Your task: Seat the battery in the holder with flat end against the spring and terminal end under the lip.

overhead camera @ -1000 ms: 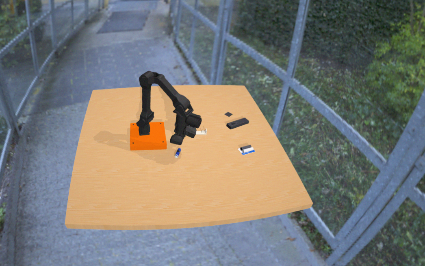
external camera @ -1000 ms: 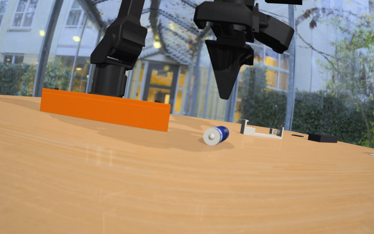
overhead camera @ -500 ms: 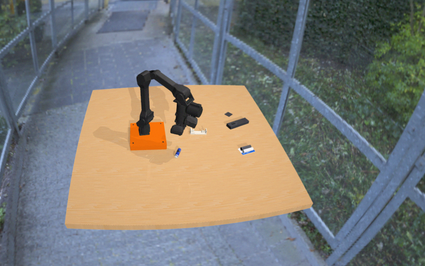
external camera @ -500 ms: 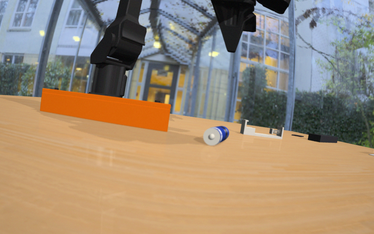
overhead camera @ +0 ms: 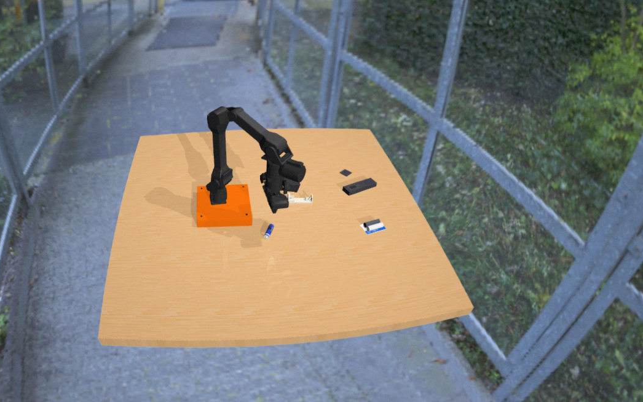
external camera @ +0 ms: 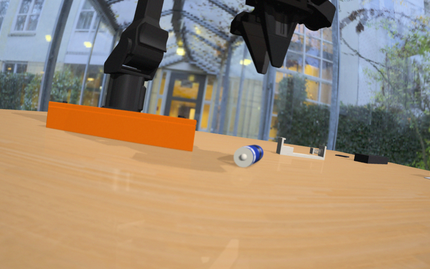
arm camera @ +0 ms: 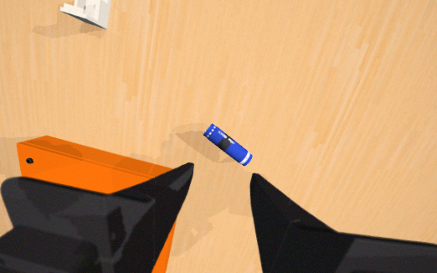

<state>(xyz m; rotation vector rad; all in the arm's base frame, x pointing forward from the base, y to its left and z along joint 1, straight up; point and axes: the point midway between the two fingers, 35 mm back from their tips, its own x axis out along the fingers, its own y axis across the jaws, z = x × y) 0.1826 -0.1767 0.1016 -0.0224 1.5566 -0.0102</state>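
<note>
Now: gripper tip 1 cm past the blue battery, 1 cm to the left of it and 10 cm above it. Round my gripper tip: black remote 44 cm ahead, 21 cm to the left, 9 cm below; then blister card 40 cm ahead, 4 cm to the right, 10 cm below; then black square 42 cm ahead, 34 cm to the left, 10 cm below.
</note>
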